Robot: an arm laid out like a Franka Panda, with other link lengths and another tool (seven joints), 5 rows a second.
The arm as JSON. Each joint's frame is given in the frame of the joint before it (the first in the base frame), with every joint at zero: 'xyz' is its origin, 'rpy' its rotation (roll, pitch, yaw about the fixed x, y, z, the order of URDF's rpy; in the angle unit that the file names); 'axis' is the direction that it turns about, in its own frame. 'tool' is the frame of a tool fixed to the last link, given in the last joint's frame.
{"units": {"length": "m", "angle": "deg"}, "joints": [
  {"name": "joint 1", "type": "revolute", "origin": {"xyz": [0.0, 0.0, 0.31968], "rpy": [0.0, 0.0, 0.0]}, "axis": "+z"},
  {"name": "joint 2", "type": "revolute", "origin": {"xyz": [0.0, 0.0, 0.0], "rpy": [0.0, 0.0, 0.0]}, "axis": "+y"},
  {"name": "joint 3", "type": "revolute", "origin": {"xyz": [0.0, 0.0, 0.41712], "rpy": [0.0, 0.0, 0.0]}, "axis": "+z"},
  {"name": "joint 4", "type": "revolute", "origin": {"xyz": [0.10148, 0.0, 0.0], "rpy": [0.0, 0.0, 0.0]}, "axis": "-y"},
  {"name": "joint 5", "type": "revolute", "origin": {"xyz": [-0.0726, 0.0, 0.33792], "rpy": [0.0, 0.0, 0.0]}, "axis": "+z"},
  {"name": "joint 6", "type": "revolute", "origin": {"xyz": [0.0, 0.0, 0.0], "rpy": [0.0, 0.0, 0.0]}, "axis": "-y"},
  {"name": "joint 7", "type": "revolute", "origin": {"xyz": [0.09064, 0.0, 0.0], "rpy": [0.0, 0.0, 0.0]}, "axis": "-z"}
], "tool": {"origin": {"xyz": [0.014, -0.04, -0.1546], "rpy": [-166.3, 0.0, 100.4]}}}
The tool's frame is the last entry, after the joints.
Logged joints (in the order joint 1, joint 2, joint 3, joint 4, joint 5, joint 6, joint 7), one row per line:
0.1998 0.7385 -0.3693 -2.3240 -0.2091 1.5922 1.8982
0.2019 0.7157 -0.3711 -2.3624 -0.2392 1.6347 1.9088
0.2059 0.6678 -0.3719 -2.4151 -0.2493 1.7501 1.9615
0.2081 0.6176 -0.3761 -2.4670 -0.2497 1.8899 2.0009
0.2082 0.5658 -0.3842 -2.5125 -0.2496 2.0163 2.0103
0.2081 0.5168 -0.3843 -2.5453 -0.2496 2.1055 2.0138
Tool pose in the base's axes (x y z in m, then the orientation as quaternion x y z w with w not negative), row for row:
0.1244 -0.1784 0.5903 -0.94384 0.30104 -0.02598 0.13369
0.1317 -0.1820 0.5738 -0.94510 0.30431 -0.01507 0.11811
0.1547 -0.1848 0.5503 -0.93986 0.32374 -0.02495 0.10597
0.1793 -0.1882 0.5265 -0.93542 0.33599 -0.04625 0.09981
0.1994 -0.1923 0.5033 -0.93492 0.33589 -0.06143 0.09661
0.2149 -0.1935 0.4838 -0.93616 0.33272 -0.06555 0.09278
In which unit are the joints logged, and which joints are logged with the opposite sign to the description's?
The joints are logged in radians. Opposite sign: joint 1, joint 2.
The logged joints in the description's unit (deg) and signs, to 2 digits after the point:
-11.45 -42.31 -21.16 -133.16 -11.98 91.23 108.76
-11.57 -41.01 -21.26 -135.36 -13.71 93.66 109.37
-11.80 -38.26 -21.31 -138.38 -14.28 100.27 112.39
-11.92 -35.39 -21.55 -141.35 -14.31 108.28 114.64
-11.93 -32.42 -22.01 -143.96 -14.30 115.53 115.18
-11.92 -29.61 -22.02 -145.83 -14.30 120.64 115.38

